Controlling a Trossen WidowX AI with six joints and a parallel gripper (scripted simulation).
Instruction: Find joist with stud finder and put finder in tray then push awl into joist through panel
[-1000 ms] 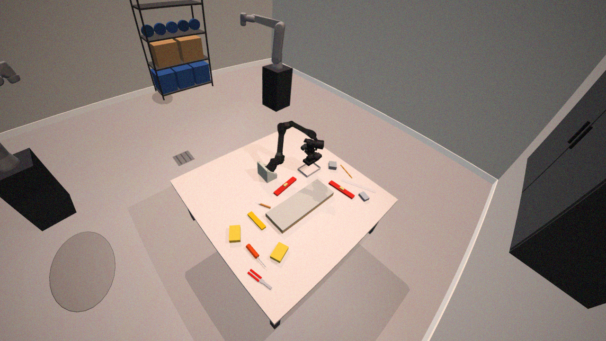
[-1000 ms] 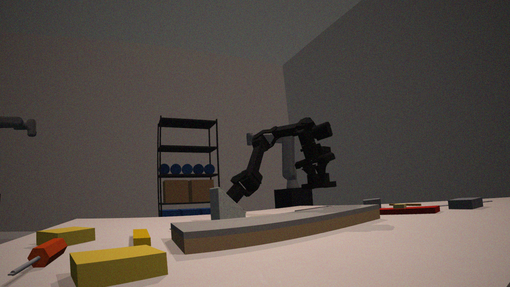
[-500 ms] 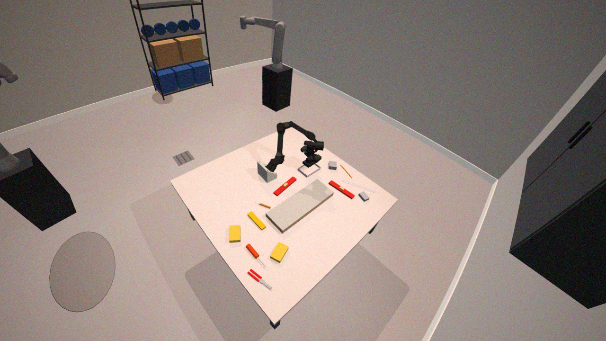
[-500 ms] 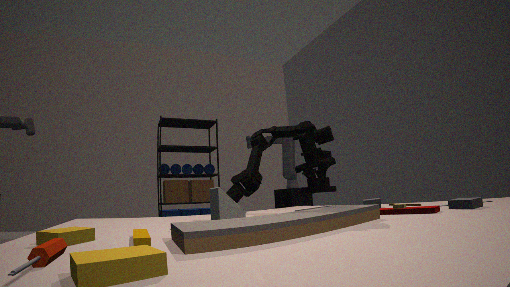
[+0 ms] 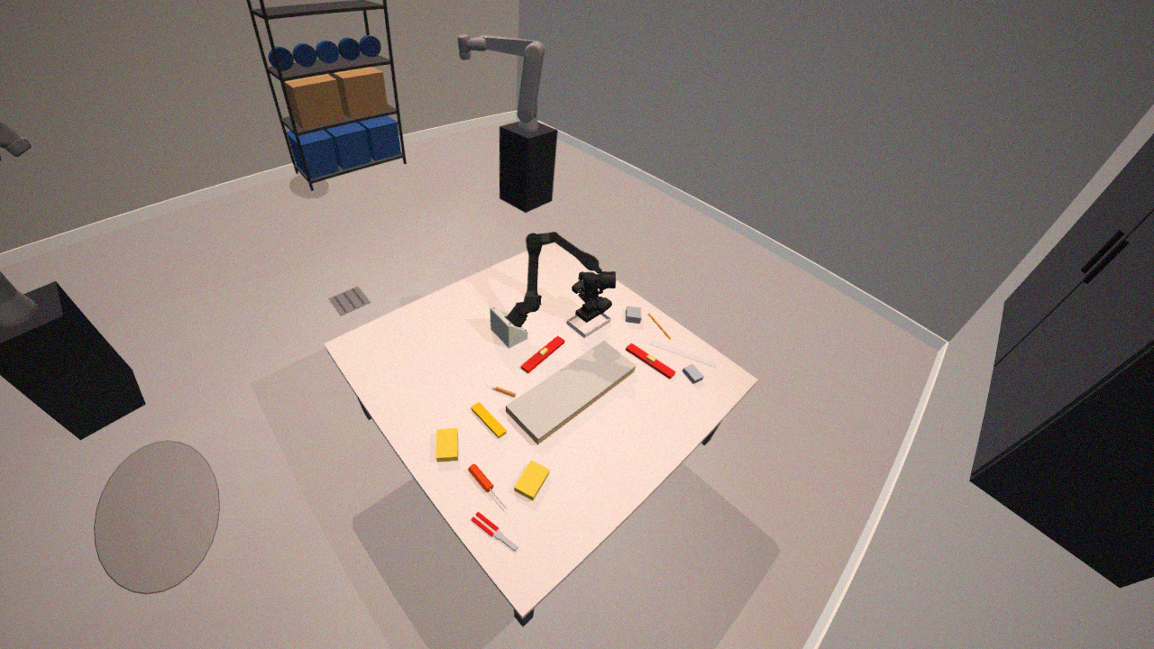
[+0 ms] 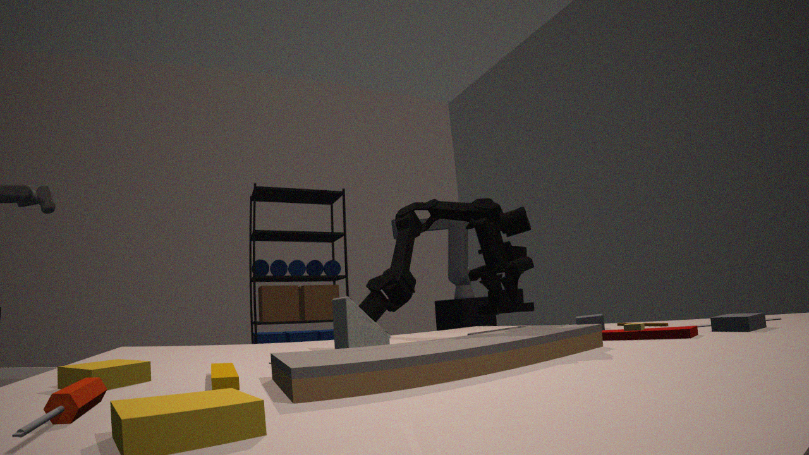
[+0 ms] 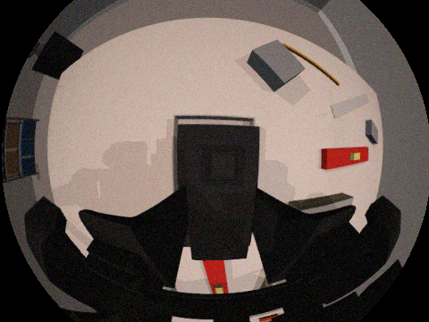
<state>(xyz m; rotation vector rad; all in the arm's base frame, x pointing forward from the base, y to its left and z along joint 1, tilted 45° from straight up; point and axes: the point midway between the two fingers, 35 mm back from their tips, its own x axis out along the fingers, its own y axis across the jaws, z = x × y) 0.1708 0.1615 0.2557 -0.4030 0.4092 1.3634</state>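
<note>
Now: gripper tip 8 cm above the grey tray. The rest, counted from my gripper tip: stud finder: 2 cm above, 1 cm to the left; then awl: 54 cm to the right, 8 cm below, 1 cm behind; then pencil: 24 cm ahead, 22 cm to the left, 9 cm below.
</note>
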